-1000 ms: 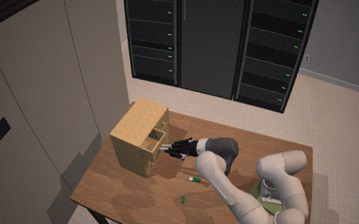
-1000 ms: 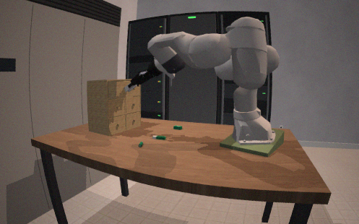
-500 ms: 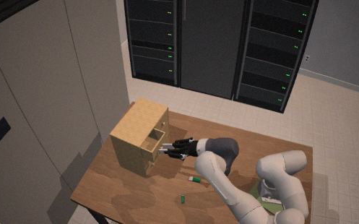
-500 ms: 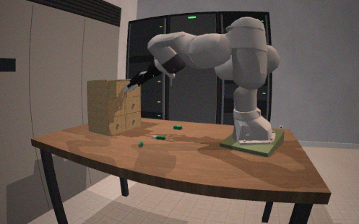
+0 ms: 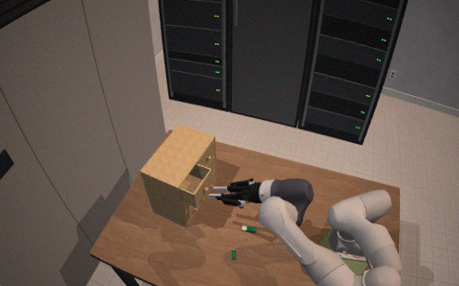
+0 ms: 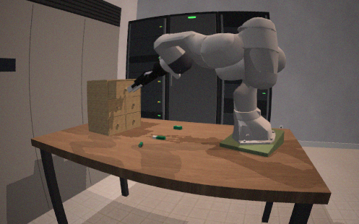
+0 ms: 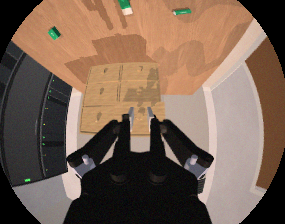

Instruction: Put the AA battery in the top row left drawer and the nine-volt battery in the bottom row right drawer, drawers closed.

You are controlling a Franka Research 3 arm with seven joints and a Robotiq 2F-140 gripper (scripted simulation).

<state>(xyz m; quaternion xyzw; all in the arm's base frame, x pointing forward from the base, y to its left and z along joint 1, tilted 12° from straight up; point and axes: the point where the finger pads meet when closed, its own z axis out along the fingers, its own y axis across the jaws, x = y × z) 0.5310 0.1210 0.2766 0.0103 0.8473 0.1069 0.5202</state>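
Right now the AA battery is 26 cm below my hand, 12 cm behind it and 10 cm to the left of it. Round my hand: white-and-green cylinder 26 cm below, 12 cm behind, 5 cm to the right; nine-volt battery 29 cm to the right, 25 cm below, 7 cm behind.
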